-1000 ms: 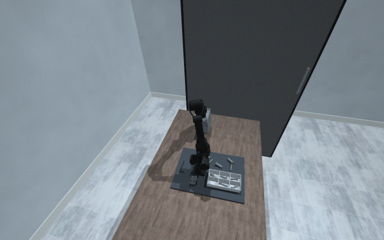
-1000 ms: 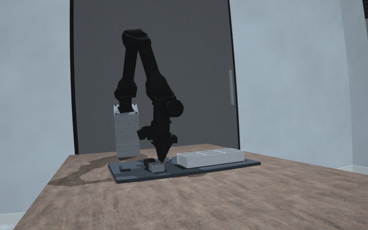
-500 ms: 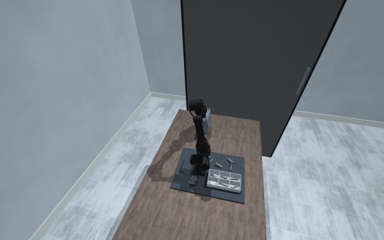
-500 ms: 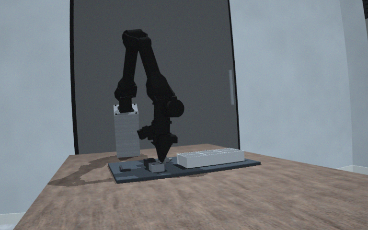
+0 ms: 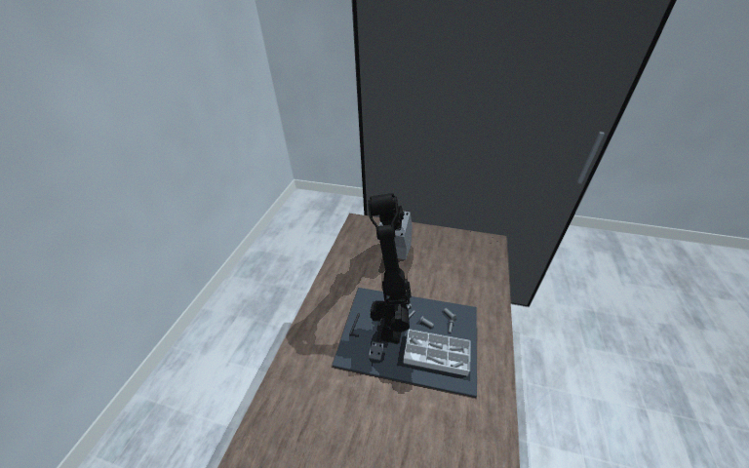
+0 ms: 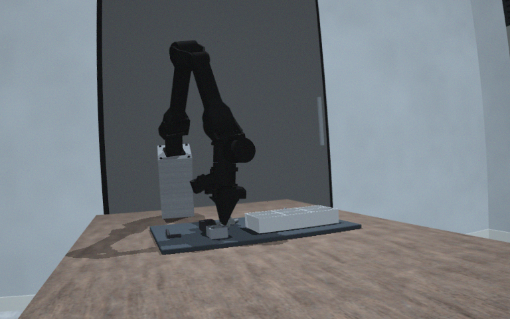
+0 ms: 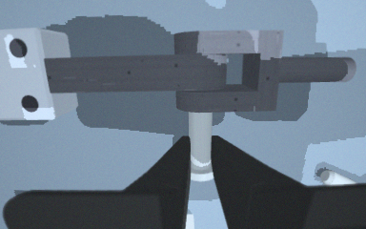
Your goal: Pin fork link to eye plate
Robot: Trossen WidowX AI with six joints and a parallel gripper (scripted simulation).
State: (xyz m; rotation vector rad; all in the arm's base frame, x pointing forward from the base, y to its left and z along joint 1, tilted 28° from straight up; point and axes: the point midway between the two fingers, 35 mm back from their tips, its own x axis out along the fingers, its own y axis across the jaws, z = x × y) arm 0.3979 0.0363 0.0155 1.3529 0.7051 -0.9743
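Now: hand 10 mm to the left of the pale grey pin and 30 mm above it. From my hand the other things lie so: light grey mounting block 90 mm ahead, 50 mm to the right, 30 mm below; then dark eye plate 10 mm ahead, 40 mm to the right, 30 mm below; then dark mat 10 mm ahead, 60 mm to the left, 50 mm below.
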